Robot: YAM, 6 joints.
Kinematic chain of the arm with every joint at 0, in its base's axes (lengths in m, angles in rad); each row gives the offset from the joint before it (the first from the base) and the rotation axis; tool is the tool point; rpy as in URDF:
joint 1: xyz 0 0 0.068 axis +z
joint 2: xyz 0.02 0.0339 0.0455 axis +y
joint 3: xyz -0.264 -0.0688 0 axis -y
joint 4: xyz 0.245 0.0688 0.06 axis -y
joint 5: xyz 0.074 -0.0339 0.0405 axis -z
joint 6: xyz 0.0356 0 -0.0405 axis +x
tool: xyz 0 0 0 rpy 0 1.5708 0
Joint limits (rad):
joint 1: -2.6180..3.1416
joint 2: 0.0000..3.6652
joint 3: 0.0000..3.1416
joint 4: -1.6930..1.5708
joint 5: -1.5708..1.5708
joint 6: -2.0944..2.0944
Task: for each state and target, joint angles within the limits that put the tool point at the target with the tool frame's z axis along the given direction. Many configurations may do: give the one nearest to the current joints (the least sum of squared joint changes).
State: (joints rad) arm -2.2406 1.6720 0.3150 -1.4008 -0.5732 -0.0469
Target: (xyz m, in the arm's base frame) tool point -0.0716 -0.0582 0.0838 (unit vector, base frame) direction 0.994 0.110 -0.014
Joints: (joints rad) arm -2.6155 2.1440 0.4703 -1.4526 -0.4158 -0.0469
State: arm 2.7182 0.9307 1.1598 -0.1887 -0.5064 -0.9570
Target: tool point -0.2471 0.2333 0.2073 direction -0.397 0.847 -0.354
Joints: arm 2.4245 1.5865 0.8081 0.3861 0.3870 -0.9570
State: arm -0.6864 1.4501 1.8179 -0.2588 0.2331 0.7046
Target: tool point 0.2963 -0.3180 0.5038 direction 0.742 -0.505 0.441
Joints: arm -0.8382 1.8865 2.0122 0.3427 -0.2156 0.7046
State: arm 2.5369 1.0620 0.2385 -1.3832 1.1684 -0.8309
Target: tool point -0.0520 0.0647 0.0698 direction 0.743 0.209 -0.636
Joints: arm 2.5111 1.6045 0.2564 -0.8660 0.6520 -0.8309
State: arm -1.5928 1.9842 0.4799 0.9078 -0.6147 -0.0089
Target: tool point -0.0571 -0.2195 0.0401 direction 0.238 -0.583 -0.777
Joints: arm -1.8895 1.8279 0.3536 0.4560 -0.4209 -0.0089
